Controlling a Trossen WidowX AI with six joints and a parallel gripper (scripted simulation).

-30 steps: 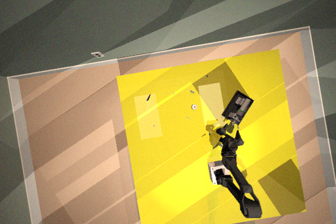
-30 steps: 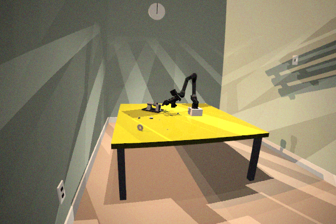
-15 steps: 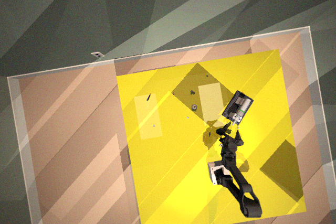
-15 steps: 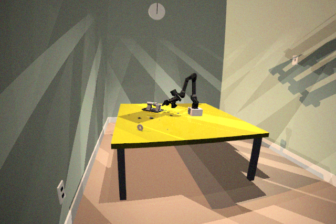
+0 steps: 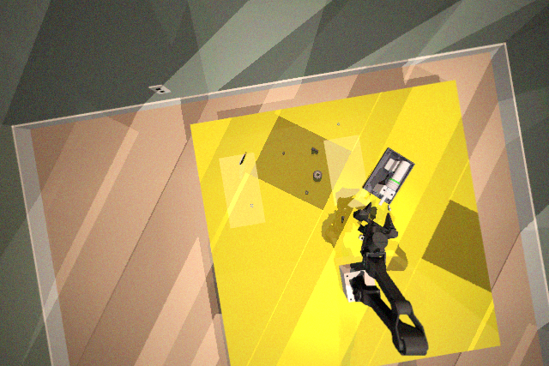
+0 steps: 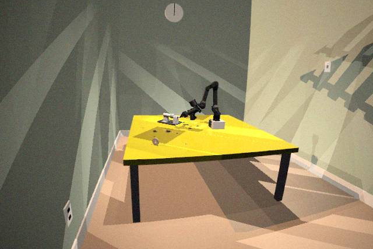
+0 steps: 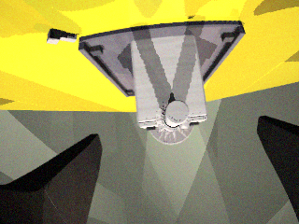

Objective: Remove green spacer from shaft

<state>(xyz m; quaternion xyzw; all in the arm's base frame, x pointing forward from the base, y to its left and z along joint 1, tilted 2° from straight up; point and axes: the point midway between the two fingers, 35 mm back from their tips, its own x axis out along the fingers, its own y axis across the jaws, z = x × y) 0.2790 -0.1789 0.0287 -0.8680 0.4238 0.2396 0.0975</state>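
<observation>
The grey shaft lies 80 mm to the right of my gripper tip, 60 mm ahead of it and 10 mm below it. Round my gripper tip: green spacer (110 mm to the right, 80 mm ahead, 10 mm below).
</observation>
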